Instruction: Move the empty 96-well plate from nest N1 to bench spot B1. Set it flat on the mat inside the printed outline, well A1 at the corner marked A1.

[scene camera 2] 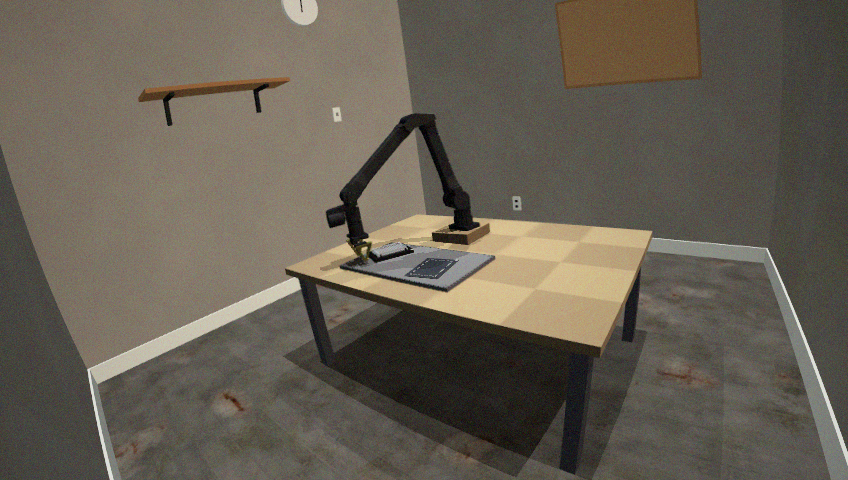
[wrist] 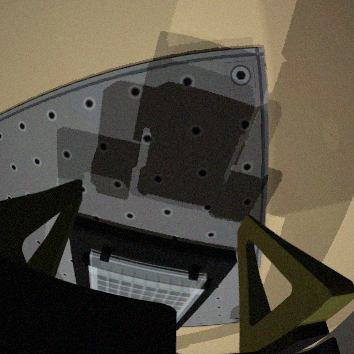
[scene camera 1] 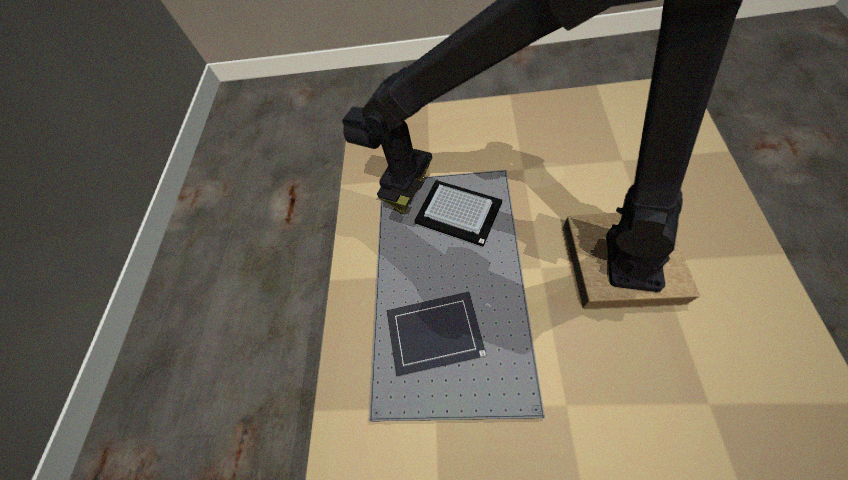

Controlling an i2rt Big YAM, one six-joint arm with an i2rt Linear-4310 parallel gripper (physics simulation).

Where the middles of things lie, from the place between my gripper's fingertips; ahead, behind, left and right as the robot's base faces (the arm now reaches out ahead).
My hand is 110 mm past the well plate [scene camera 1: 460, 209], 30 mm to the right of it and 10 mm below it. From my hand the other things lie so: dark mat [scene camera 1: 444, 330] (300 mm to the left, 110 mm behind, 10 mm below); dark nest pad [scene camera 1: 474, 238] (110 mm behind, 30 mm to the left).
